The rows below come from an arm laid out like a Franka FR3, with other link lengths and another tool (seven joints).
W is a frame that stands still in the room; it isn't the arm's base.
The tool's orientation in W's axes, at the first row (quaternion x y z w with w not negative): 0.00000, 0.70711, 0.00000, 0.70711
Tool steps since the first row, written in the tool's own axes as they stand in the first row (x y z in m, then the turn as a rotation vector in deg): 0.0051, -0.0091, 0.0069, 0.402, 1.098, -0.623; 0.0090, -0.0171, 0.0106, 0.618, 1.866, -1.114; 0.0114, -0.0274, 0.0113, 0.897, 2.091, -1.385; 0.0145, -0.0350, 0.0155, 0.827, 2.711, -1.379; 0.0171, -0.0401, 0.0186, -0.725, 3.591, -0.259; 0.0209, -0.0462, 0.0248, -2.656, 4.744, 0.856; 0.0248, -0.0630, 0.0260, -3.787, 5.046, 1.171; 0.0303, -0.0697, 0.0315, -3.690, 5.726, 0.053; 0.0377, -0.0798, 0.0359, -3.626, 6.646, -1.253; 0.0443, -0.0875, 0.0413, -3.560, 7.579, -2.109; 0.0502, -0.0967, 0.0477, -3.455, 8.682, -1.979
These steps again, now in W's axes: 0.0069, -0.0091, -0.0051, -0.623, 1.098, -0.402; 0.0106, -0.0171, -0.0090, -1.114, 1.866, -0.618; 0.0113, -0.0274, -0.0114, -1.385, 2.091, -0.897; 0.0155, -0.0350, -0.0145, -1.379, 2.711, -0.827; 0.0186, -0.0401, -0.0171, -0.259, 3.591, 0.725; 0.0248, -0.0462, -0.0209, 0.856, 4.744, 2.656; 0.0260, -0.0630, -0.0248, 1.171, 5.046, 3.787; 0.0315, -0.0697, -0.0303, 0.053, 5.726, 3.690; 0.0359, -0.0798, -0.0377, -1.253, 6.646, 3.626; 0.0413, -0.0875, -0.0443, -2.109, 7.579, 3.560; 0.0477, -0.0967, -0.0502, -1.979, 8.682, 3.455
